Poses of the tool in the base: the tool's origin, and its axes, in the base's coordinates. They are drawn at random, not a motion.
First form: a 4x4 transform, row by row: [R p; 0 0 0 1], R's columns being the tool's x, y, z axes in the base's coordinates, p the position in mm. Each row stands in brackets.
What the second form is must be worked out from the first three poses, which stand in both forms.
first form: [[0.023 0.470 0.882 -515.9], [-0.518 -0.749 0.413 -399.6], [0.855 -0.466 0.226 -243.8], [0 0 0 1]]
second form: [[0.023 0.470 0.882 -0.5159], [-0.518 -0.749 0.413 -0.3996], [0.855 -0.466 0.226 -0.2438], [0 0 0 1]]
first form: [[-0.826 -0.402 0.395 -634.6], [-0.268 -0.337 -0.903 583.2], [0.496 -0.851 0.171 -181.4], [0 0 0 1]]
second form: [[-0.826 -0.402 0.395 -0.6346], [-0.268 -0.337 -0.903 0.5832], [0.496 -0.851 0.171 -0.1814], [0 0 0 1]]
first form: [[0.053 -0.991 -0.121 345.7], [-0.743 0.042 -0.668 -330.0], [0.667 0.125 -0.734 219.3], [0 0 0 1]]
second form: [[0.053 -0.991 -0.121 0.3457], [-0.743 0.042 -0.668 -0.3300], [0.667 0.125 -0.734 0.2193], [0 0 0 1]]
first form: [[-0.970 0.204 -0.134 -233.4], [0.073 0.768 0.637 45.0], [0.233 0.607 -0.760 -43.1], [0 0 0 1]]
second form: [[-0.970 0.204 -0.134 -0.2334], [0.073 0.768 0.637 0.0450], [0.233 0.607 -0.760 -0.0431], [0 0 0 1]]
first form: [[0.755 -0.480 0.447 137.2], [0.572 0.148 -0.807 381.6], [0.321 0.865 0.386 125.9], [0 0 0 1]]
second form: [[0.755 -0.480 0.447 0.1372], [0.572 0.148 -0.807 0.3816], [0.321 0.865 0.386 0.1259], [0 0 0 1]]
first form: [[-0.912 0.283 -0.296 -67.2], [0.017 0.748 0.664 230.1], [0.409 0.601 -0.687 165.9], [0 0 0 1]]
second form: [[-0.912 0.283 -0.296 -0.0672], [0.017 0.748 0.664 0.2301], [0.409 0.601 -0.687 0.1659], [0 0 0 1]]
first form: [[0.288 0.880 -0.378 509.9], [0.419 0.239 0.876 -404.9], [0.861 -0.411 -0.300 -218.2], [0 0 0 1]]
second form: [[0.288 0.880 -0.378 0.5099], [0.419 0.239 0.876 -0.4049], [0.861 -0.411 -0.300 -0.2182], [0 0 0 1]]
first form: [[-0.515 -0.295 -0.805 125.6], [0.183 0.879 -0.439 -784.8], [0.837 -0.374 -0.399 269.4], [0 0 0 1]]
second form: [[-0.515 -0.295 -0.805 0.1256], [0.183 0.879 -0.439 -0.7848], [0.837 -0.374 -0.399 0.2694], [0 0 0 1]]
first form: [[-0.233 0.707 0.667 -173.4], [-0.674 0.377 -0.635 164.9], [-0.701 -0.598 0.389 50.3], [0 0 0 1]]
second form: [[-0.233 0.707 0.667 -0.1734], [-0.674 0.377 -0.635 0.1649], [-0.701 -0.598 0.389 0.0503], [0 0 0 1]]
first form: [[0.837 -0.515 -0.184 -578.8], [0.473 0.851 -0.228 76.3], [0.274 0.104 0.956 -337.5], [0 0 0 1]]
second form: [[0.837 -0.515 -0.184 -0.5788], [0.473 0.851 -0.228 0.0763], [0.274 0.104 0.956 -0.3375], [0 0 0 1]]
